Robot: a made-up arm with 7 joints. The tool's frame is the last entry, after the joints.
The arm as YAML. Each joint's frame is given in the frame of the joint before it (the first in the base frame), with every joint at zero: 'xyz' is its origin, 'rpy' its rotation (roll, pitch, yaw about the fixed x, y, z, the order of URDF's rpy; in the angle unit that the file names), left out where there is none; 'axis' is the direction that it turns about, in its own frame. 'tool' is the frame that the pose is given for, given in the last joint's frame.
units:
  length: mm
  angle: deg
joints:
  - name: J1
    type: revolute
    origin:
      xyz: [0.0, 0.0, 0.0]
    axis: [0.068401, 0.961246, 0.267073]
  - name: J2
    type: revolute
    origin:
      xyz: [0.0, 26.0, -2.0]
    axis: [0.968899, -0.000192, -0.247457]
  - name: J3
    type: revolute
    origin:
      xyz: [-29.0, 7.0, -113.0]
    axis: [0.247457, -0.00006, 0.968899]
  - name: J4
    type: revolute
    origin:
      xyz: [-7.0, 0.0, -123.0]
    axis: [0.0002, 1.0, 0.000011]
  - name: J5
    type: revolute
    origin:
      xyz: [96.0, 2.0, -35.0]
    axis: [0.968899, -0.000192, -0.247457]
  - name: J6
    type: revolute
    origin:
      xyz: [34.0, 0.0, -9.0]
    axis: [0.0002, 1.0, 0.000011]
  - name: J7
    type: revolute
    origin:
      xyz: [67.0, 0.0, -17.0]
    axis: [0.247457, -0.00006, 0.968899]
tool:
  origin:
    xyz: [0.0, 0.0, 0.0]
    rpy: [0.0, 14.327, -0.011]
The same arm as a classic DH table. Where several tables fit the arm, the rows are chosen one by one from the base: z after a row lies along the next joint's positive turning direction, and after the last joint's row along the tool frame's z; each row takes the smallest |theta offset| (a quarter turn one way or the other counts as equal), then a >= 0, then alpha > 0; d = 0 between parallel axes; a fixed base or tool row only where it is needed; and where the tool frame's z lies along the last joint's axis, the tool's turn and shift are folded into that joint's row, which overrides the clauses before.
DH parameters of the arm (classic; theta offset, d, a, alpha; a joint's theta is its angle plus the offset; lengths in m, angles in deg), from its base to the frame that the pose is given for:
base (fixed): -4.07 0 0 -74.51
J1: -75.12 0.0245 -0.009 -90
J2: 74 0.0004 -0.007 90
J3: 90 -0.2376 0.0237 -90
J4: 90 0.002 0.0102 90
J5: 0 0.1368 0.0003 -90
J6: -90 0 0.0691 90
J7: 0 0.0001 0 0

